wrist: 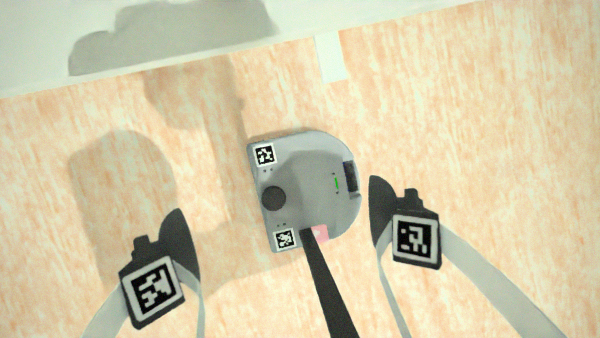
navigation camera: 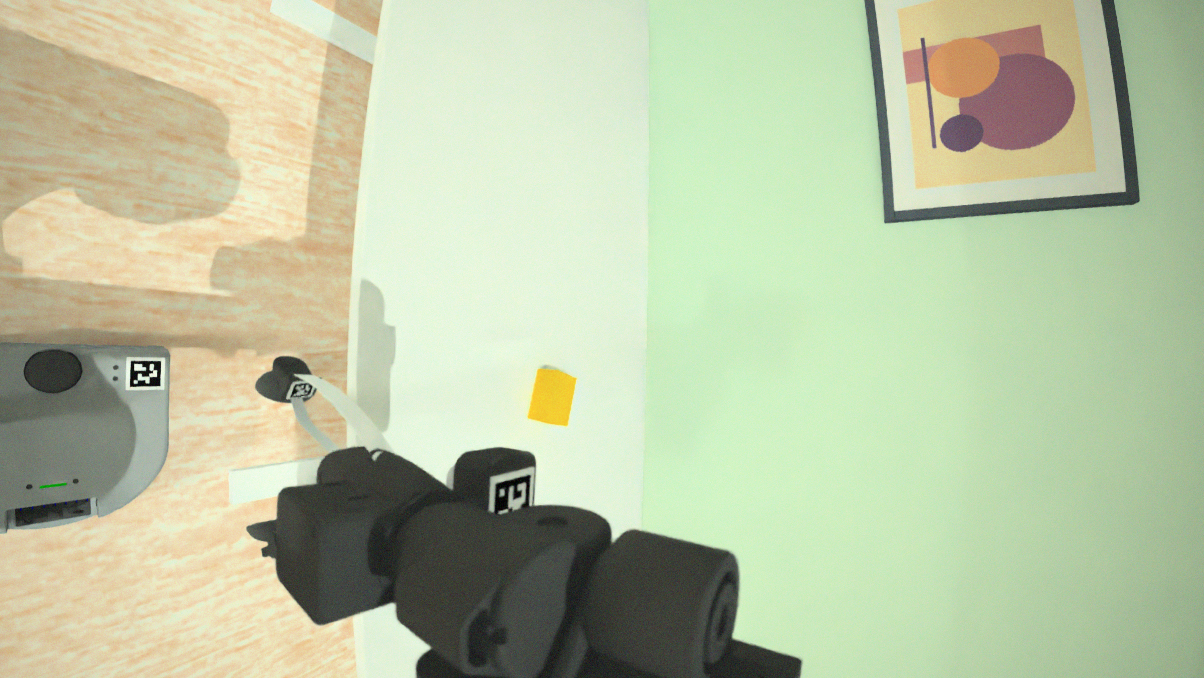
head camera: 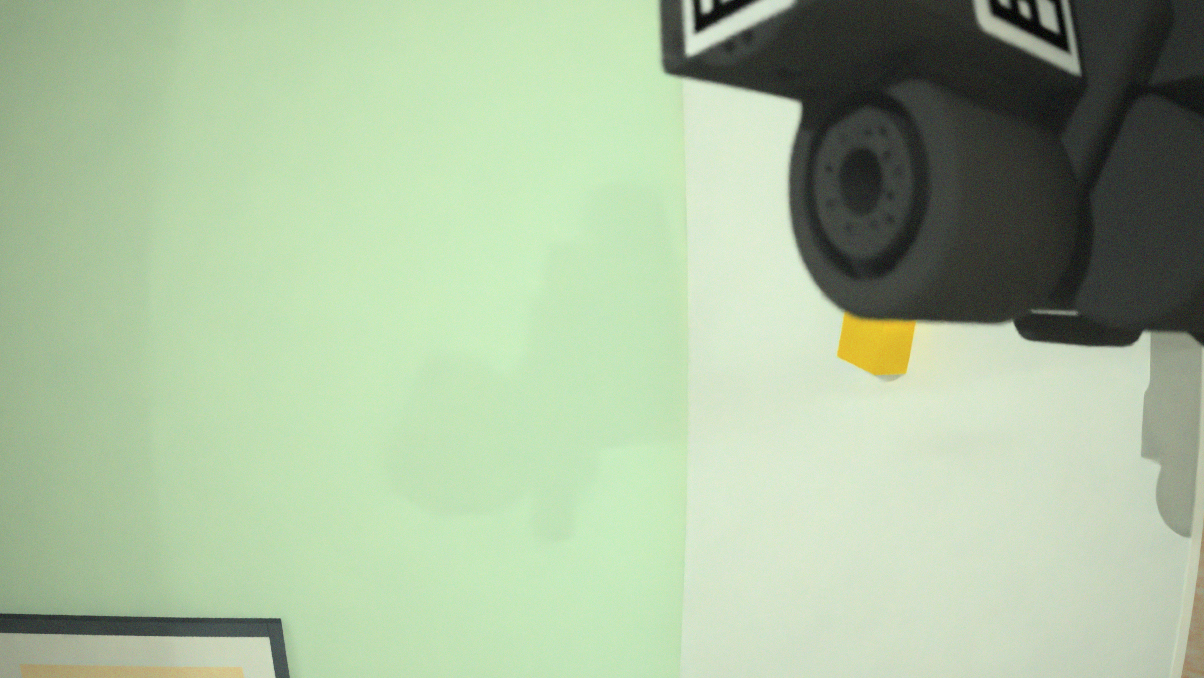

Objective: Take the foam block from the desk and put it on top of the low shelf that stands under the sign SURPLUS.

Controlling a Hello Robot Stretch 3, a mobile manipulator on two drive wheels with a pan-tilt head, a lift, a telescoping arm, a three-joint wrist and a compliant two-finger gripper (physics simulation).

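Seen in the pictures: gripper, fingertip midpoint: (wrist: 281,216) (navigation camera: 272,451); robot's base, origin of the base link: (wrist: 273,188) (navigation camera: 55,368).
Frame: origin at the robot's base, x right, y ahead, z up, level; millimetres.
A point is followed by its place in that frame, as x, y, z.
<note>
The yellow foam block (head camera: 876,345) {614, 5, 765} (navigation camera: 552,397) {605, -16, 765} lies on the white desk (head camera: 842,547) {702, 219, 720} (navigation camera: 505,168) {514, 368, 720} (wrist: 350,12) {289, -136, 720}. In the head view my dark wrist hides its upper part. My gripper (wrist: 281,216) {137, -22, 866} is open, with nothing between its fingers. It points down over the floor, just off the desk's front edge, and the block is out of the wrist view. In the navigation view one fingertip (navigation camera: 284,380) {127, 37, 922} shows left of the desk edge, while my wrist is over the desk close to the block. The low shelf and the SURPLUS sign do not show.
My grey base (navigation camera: 67,429) {19, -96, 160} (wrist: 310,200) {-33, -102, 160} stands on the wood floor (navigation camera: 168,589) {180, -496, 1} (wrist: 475,125) {55, -761, 0} beside the desk. A green wall (head camera: 337,252) {1092, -109, 1181} (navigation camera: 842,421) {1091, -77, 1193} rises behind the desk. A dark-framed picture (head camera: 143,624) {1052, 360, 1475} (navigation camera: 1011,207) {1052, 363, 1518} hangs on it. A white desk leg (wrist: 331,57) shows below the edge.
</note>
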